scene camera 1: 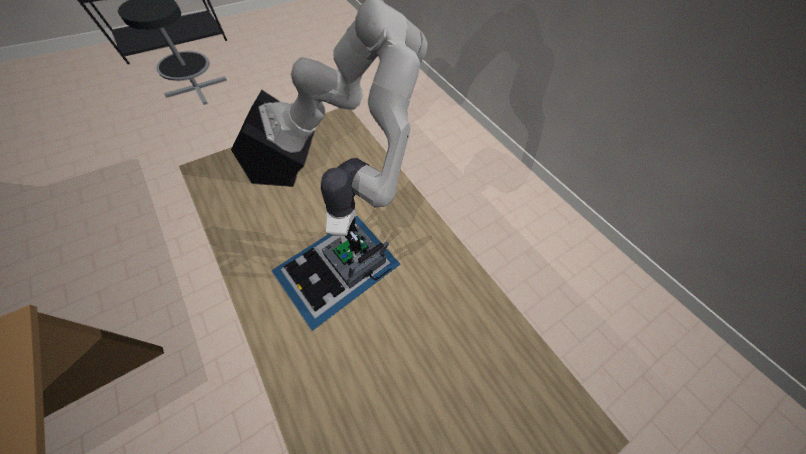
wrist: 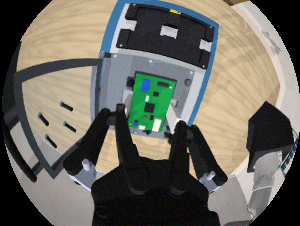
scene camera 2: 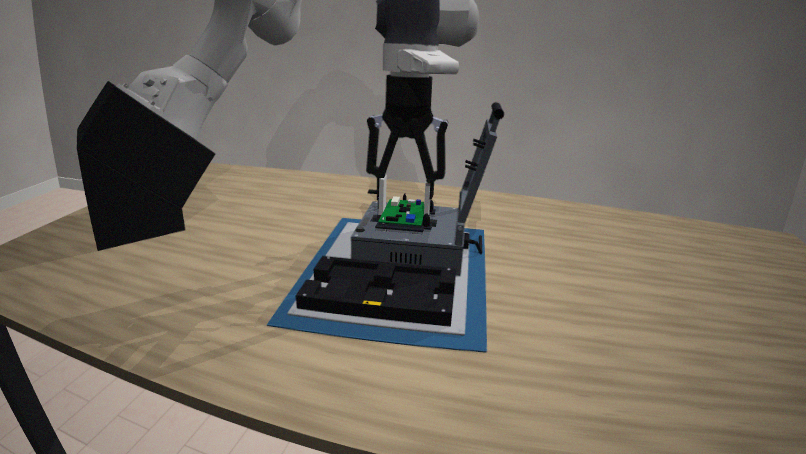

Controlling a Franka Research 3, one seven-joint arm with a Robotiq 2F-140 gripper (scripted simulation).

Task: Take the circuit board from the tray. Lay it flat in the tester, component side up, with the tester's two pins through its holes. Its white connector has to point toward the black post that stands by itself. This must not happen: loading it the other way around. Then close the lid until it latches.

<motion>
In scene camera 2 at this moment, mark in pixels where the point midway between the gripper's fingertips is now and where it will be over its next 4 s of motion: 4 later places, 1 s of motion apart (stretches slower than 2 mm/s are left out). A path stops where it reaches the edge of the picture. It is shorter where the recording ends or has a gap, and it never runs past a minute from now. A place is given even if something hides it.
My gripper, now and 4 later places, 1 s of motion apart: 404,214; 405,214; 408,188; 414,102; 411,83
</motion>
